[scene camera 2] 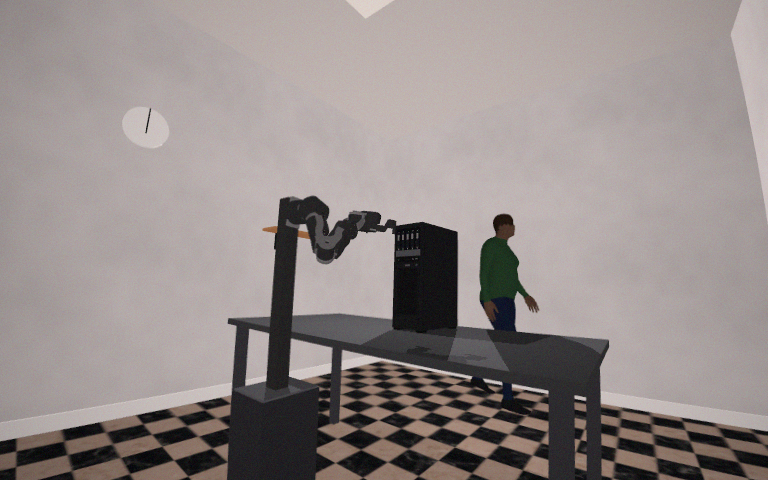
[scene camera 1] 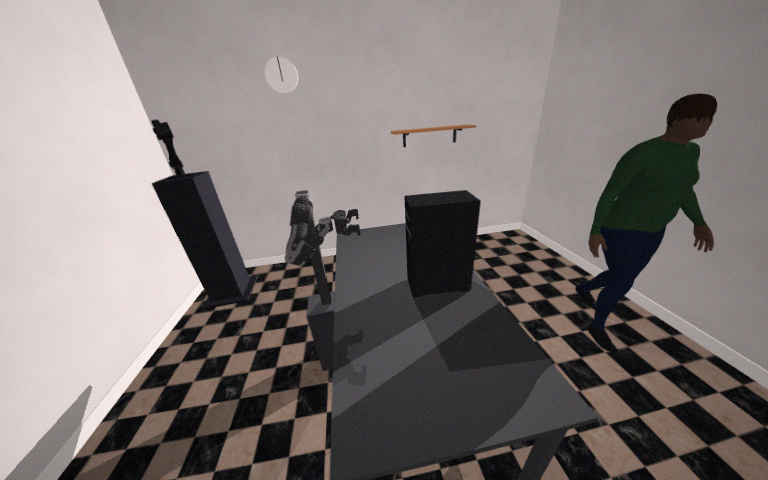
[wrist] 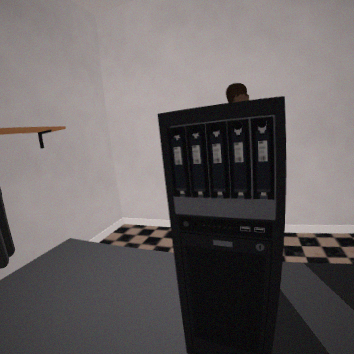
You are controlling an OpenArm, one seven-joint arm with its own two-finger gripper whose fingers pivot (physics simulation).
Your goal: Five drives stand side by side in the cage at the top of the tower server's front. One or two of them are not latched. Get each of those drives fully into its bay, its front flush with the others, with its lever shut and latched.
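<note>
The black tower server (scene camera 1: 442,249) (scene camera 2: 437,277) (wrist: 227,295) stands upright on the table. In the wrist view, five dark blue drives with white labels stand side by side in its top cage: the leftmost drive (wrist: 180,172), second drive (wrist: 198,172), middle drive (wrist: 218,172), fourth drive (wrist: 240,172) and rightmost drive (wrist: 263,172). Their fronts look about level and their levers look upright against them. Whether each is latched is too small to tell. My gripper (scene camera 1: 355,221) (scene camera 2: 390,226) is open and empty, apart from the server's front at about cage height. Part of a dark finger shows at the wrist view's left edge.
The server stands on the grey table (scene camera 1: 407,418) (scene camera 2: 351,322) (wrist: 90,295). A person in a green sweater (scene camera 1: 651,181) (scene camera 2: 498,266) is beyond the table. A wooden shelf (scene camera 1: 433,129) (wrist: 35,130) is on the wall. A dark pedestal (scene camera 1: 198,232) bears another arm (scene camera 1: 172,150).
</note>
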